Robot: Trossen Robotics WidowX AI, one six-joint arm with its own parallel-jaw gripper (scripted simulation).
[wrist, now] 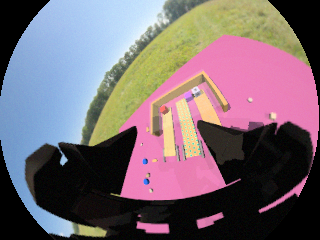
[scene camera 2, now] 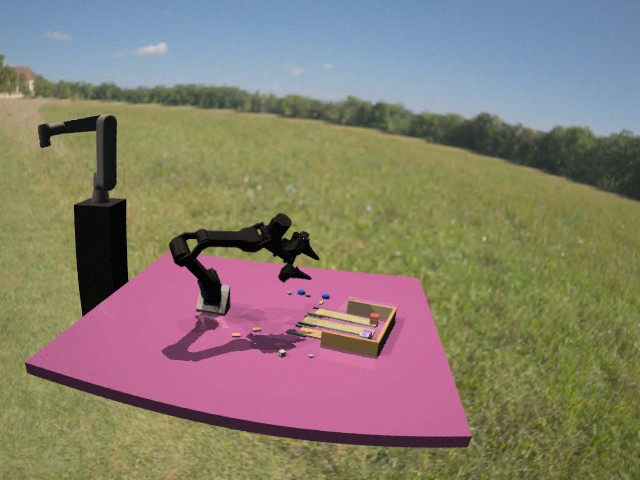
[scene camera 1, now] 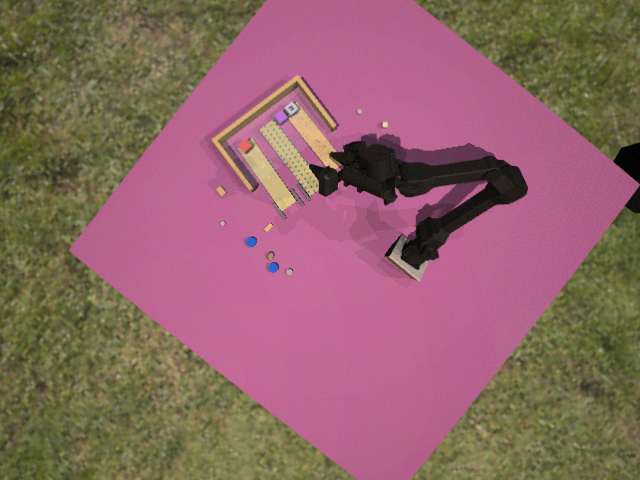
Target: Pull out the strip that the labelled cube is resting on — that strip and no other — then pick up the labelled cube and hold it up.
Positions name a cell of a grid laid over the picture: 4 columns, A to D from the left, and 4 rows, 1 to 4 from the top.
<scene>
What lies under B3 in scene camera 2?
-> The gripper.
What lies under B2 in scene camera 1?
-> The gripper.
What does the gripper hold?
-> Nothing.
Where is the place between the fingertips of the gripper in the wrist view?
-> C3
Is the gripper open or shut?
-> Open.
</scene>
